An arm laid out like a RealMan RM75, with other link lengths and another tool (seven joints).
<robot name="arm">
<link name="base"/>
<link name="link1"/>
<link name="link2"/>
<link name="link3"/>
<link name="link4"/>
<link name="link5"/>
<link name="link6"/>
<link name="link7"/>
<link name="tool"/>
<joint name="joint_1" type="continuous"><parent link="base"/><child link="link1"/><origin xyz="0 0 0.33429" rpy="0 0 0"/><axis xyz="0 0 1"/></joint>
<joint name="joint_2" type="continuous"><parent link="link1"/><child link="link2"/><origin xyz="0 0 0" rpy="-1.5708 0 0"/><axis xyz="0 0 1"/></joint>
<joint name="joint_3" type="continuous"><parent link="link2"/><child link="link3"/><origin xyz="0 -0.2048 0" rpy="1.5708 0 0"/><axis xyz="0 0 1"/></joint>
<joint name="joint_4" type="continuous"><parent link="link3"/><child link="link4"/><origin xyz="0 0 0" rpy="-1.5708 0 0"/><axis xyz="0 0 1"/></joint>
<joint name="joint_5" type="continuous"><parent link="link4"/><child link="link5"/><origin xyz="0 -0.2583 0" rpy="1.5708 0 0"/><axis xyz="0 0 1"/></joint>
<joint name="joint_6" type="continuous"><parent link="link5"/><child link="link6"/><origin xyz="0 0 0" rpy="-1.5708 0 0"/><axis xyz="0 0 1"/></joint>
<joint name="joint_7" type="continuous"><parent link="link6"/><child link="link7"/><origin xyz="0 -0.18 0" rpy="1.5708 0 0"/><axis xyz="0 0 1"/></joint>
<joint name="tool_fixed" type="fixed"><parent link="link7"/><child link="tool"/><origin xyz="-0.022 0.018 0.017" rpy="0 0.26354 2.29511"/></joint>
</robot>
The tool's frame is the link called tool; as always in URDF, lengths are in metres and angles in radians. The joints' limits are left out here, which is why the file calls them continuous.
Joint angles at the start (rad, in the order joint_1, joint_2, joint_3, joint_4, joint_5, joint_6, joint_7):
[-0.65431, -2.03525, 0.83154, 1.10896, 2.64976, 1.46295, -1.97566]
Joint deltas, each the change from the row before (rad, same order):
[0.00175, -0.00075, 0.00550, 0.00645, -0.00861, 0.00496, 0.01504]
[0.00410, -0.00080, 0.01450, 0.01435, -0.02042, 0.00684, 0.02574]
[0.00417, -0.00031, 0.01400, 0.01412, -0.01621, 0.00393, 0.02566]
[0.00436, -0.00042, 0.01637, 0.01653, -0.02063, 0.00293, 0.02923]
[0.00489, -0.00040, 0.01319, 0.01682, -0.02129, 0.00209, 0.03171]
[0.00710, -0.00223, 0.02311, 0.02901, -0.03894, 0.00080, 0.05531]
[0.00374, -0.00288, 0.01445, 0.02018, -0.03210, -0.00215, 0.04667]
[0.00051, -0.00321, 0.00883, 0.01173, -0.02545, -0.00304, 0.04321]
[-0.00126, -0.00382, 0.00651, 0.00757, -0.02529, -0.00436, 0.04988]
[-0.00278, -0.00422, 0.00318, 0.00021, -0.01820, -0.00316, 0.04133]
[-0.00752, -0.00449, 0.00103, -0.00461, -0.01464, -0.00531, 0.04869]
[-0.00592, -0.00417, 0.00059, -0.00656, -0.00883, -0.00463, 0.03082]
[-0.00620, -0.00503, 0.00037, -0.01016, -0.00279, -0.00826, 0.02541]
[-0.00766, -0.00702, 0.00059, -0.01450, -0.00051, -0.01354, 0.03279]
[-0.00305, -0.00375, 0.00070, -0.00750, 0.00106, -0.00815, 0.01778]
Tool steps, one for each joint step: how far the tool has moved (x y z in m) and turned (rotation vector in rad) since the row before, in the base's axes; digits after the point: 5 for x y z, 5 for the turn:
[0.00223, -0.00017, -0.00034, -0.00862, 0.00116, -0.01956]
[0.00530, 0.00034, -0.00067, -0.01363, 0.00123, -0.03945]
[0.00436, 0.00063, -0.00008, -0.01088, 0.00570, -0.03850]
[0.00571, 0.00112, -0.00025, -0.01088, 0.00501, -0.04611]
[0.00544, 0.00120, 0.00028, -0.00832, 0.00389, -0.04720]
[0.01084, 0.00252, -0.00040, -0.01269, 0.00432, -0.08544]
[0.00908, 0.00242, -0.00068, -0.00725, 0.00010, -0.06982]
[0.00731, 0.00218, -0.00118, -0.00654, -0.00039, -0.05949]
[0.00707, 0.00241, -0.00164, -0.00694, -0.00001, -0.06338]
[0.00488, 0.00156, -0.00247, -0.00820, -0.00097, -0.04787]
[0.00500, 0.00255, -0.00273, -0.00794, 0.00305, -0.05381]
[0.00308, 0.00156, -0.00290, -0.00639, 0.00036, -0.03256]
[0.00155, 0.00166, -0.00352, -0.00451, 0.00217, -0.02371]
[0.00113, 0.00233, -0.00479, -0.00404, 0.00519, -0.02859]
[0.00000, 0.00119, -0.00247, -0.00132, 0.00450, -0.01450]

